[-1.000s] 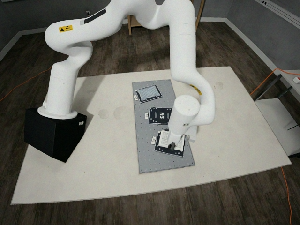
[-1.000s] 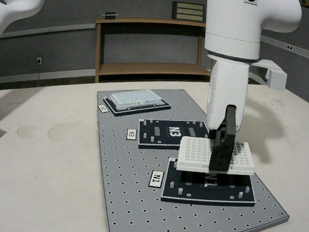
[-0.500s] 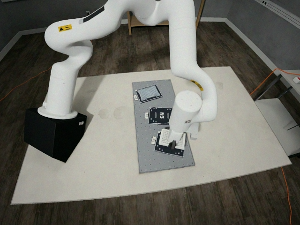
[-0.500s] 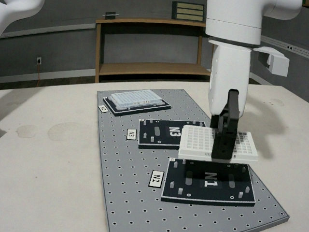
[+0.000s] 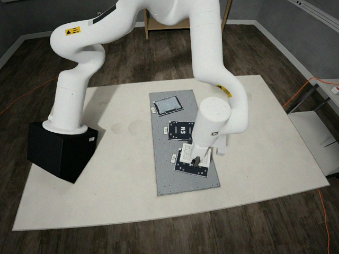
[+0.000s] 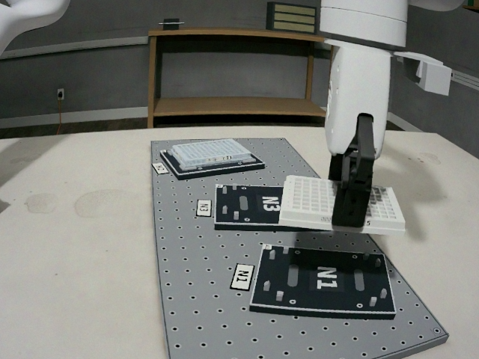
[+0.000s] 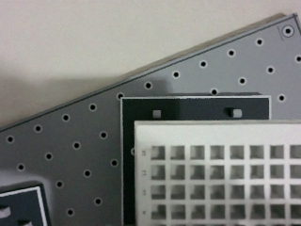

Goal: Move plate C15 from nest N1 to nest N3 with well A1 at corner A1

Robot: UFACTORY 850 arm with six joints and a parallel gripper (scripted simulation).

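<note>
My hand is 4 cm past the nest N3, 19 cm to the right of it and 11 cm above it. Round my hand: white well plate C15: 1 cm below; clear plate C51: 12 cm behind, 37 cm to the left, 10 cm below; nest N1: 11 cm below.
</note>
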